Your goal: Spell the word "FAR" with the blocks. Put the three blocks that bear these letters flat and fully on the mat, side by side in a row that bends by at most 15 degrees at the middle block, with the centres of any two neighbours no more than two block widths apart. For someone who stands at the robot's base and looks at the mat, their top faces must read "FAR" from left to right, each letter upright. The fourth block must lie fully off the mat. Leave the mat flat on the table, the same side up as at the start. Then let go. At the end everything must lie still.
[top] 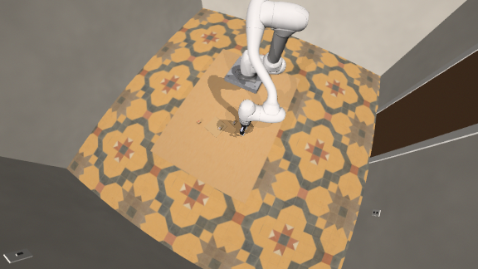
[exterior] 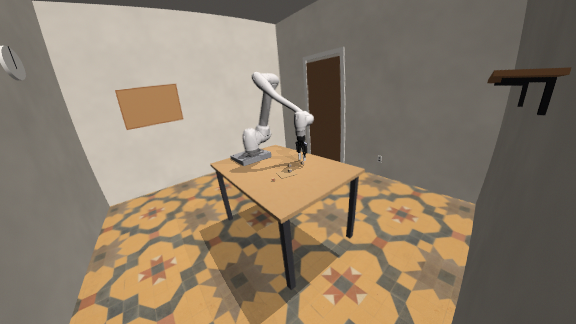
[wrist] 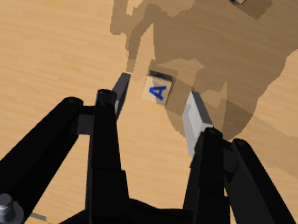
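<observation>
Right now my hand is 1 cm short of the tan mat, 25 cm to the left of it and 7 cm above it. Also, from my hand: R block (1 cm ahead, 40 cm to the right, 6 cm below).
</observation>
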